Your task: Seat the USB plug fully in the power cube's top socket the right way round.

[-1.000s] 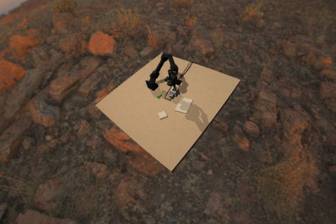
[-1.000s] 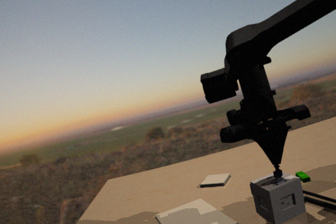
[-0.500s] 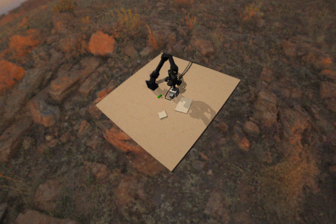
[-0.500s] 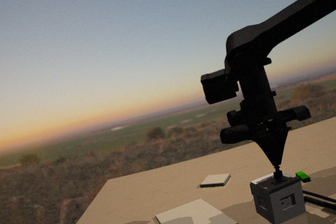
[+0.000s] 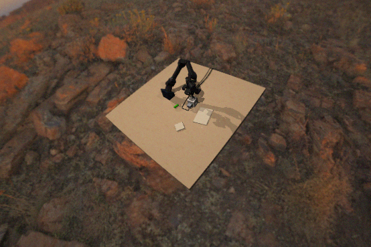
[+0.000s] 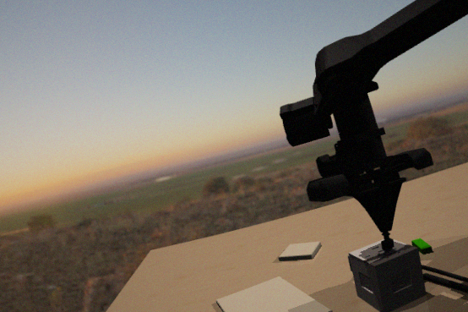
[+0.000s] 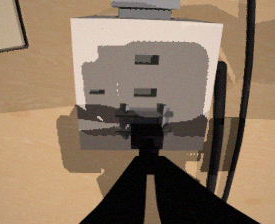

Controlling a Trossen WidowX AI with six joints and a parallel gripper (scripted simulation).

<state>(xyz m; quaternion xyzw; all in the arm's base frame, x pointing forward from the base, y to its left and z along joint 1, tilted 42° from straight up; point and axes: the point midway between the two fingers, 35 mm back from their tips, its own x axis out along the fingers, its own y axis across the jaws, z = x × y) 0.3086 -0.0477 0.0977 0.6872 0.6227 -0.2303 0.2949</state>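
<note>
My gripper tip is now 2 cm above the black USB plug. From my gripper tip the other things lie so: white plate (18 cm ahead, 12 cm to the right, 11 cm below); USB socket (4 cm below); green block (14 cm behind, 13 cm to the right, 11 cm below).
</note>
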